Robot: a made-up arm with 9 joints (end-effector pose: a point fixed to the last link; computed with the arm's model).
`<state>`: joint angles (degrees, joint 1 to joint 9).
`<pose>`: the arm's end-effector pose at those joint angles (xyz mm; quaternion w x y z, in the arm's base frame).
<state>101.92 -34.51 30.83 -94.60 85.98 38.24 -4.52 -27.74 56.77</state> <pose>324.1 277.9 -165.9 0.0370 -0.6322 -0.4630 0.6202</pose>
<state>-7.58 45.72 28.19 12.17 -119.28 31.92 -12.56 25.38 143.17</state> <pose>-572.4 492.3 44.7 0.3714 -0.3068 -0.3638 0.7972</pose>
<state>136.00 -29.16 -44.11 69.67 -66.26 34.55 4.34 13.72 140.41</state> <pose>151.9 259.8 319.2 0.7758 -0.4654 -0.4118 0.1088</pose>
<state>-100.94 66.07 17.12 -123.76 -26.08 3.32 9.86 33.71 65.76</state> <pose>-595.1 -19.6 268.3 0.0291 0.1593 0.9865 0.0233</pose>
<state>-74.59 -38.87 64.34 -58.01 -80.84 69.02 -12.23 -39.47 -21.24</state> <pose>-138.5 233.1 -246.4 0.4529 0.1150 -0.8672 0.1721</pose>
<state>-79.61 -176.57 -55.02 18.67 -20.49 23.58 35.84 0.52 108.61</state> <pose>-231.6 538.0 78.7 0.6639 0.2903 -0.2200 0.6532</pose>
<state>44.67 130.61 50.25 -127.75 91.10 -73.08 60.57 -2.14 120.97</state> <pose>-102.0 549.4 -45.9 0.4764 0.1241 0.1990 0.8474</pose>
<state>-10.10 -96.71 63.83 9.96 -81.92 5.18 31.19 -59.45 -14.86</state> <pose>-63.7 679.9 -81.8 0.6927 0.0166 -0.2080 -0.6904</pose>
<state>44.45 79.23 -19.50 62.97 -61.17 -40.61 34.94 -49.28 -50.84</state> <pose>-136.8 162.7 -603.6 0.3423 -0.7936 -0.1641 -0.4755</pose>
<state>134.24 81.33 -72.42 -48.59 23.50 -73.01 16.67 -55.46 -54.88</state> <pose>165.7 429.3 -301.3 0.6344 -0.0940 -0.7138 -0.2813</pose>
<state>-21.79 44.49 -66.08 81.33 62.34 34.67 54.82 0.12 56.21</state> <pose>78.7 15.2 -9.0 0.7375 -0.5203 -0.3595 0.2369</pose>
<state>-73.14 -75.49 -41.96 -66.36 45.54 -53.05 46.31 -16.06 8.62</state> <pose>-321.0 566.8 389.4 0.4122 0.3198 0.7320 -0.4382</pose>
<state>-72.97 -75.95 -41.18 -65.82 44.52 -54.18 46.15 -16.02 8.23</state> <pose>-305.0 576.0 379.6 0.4046 0.3151 0.7286 -0.4540</pose>
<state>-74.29 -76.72 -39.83 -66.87 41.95 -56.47 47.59 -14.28 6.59</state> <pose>-270.4 596.4 356.1 0.3848 0.3022 0.7104 -0.5059</pose>
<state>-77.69 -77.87 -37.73 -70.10 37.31 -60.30 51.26 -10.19 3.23</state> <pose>-210.8 626.9 305.7 0.3483 0.2747 0.6638 -0.6022</pose>
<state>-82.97 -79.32 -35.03 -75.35 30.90 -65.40 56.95 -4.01 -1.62</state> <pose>-128.4 650.7 219.1 0.2943 0.2303 0.5789 -0.7247</pose>
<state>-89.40 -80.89 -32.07 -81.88 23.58 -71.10 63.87 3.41 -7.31</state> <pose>-33.4 644.1 107.1 0.2239 0.1759 0.4613 -0.8403</pose>
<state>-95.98 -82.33 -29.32 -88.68 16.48 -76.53 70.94 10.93 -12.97</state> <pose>59.6 598.9 3.4 0.1427 0.1254 0.3376 -0.9219</pose>
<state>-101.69 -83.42 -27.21 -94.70 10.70 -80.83 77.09 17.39 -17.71</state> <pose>135.4 535.7 -63.5 0.0649 0.0888 0.2395 -0.9646</pose>
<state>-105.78 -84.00 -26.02 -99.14 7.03 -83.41 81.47 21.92 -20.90</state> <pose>183.5 485.6 -91.1 0.0087 0.0674 0.1830 -0.9808</pose>
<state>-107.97 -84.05 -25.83 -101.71 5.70 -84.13 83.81 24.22 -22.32</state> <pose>202.1 465.5 -92.6 0.0163 -0.0580 -0.1652 0.9844</pose>
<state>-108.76 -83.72 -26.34 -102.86 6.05 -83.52 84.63 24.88 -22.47</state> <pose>199.8 470.0 -81.4 0.0164 -0.0557 -0.1713 0.9835</pose>
